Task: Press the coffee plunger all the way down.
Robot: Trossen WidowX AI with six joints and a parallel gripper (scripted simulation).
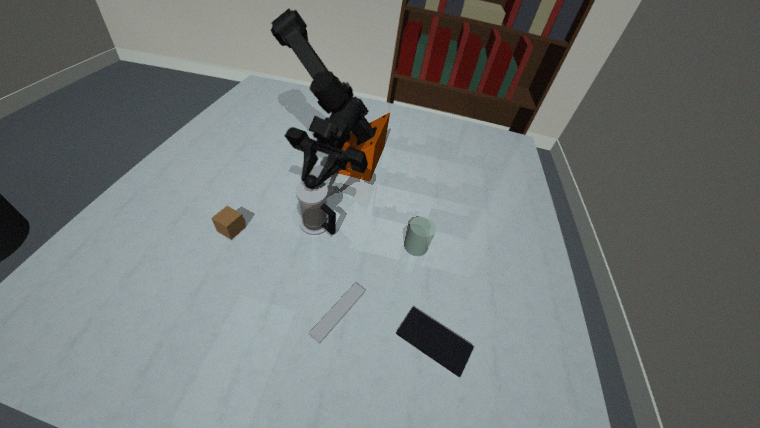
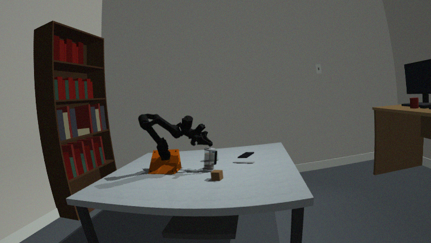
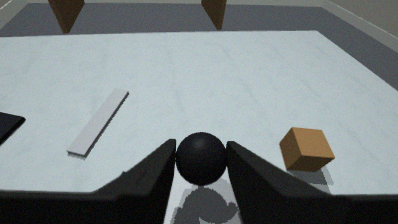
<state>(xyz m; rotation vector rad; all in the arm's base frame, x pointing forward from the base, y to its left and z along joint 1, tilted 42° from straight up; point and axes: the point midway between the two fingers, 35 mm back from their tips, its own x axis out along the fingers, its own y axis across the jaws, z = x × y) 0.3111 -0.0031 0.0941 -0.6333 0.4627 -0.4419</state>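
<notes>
Right now my gripper tip is 90 mm above the glass coffee press, 10 mm to the right of it and 10 mm past it. Also, from my gripper tip: black slab (330 mm to the left, 210 mm ahead, 170 mm below).
</notes>
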